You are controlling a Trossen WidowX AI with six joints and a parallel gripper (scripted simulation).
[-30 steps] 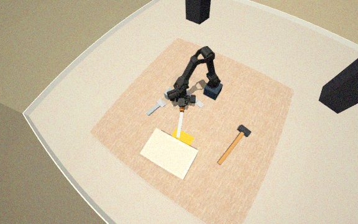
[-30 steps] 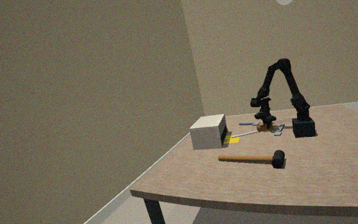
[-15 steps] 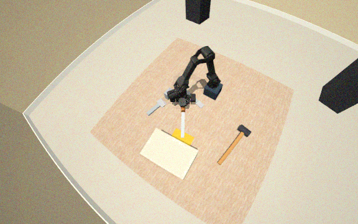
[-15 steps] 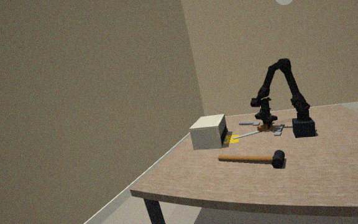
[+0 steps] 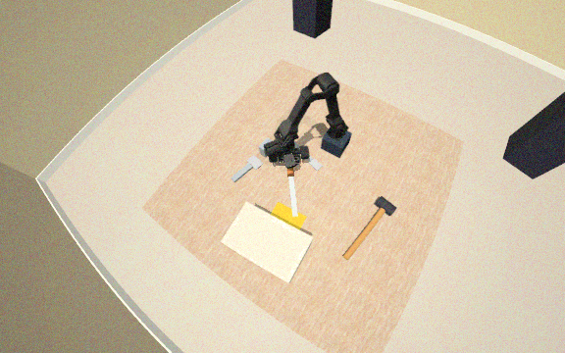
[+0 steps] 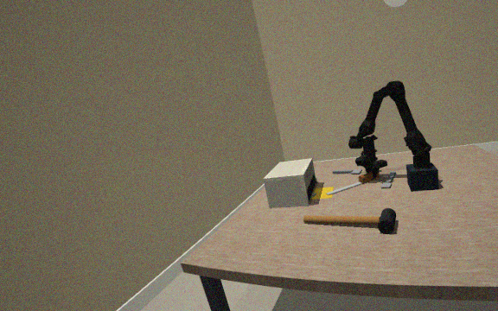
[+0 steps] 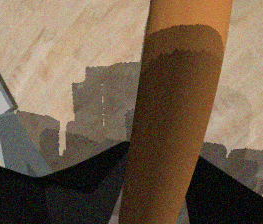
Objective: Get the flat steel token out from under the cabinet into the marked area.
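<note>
Now: the tiny cube 100 mm to the right of my gripper tip and 10 mm ahead of it. Also, from my gripper tip: grey t-shaped tool (150 mm ahead, 140 mm to the right); then grey flat tool (80 mm behind, 50 mm to the left); then grey block (140 mm to the right, 20 mm ahead, 20 mm above).
</note>
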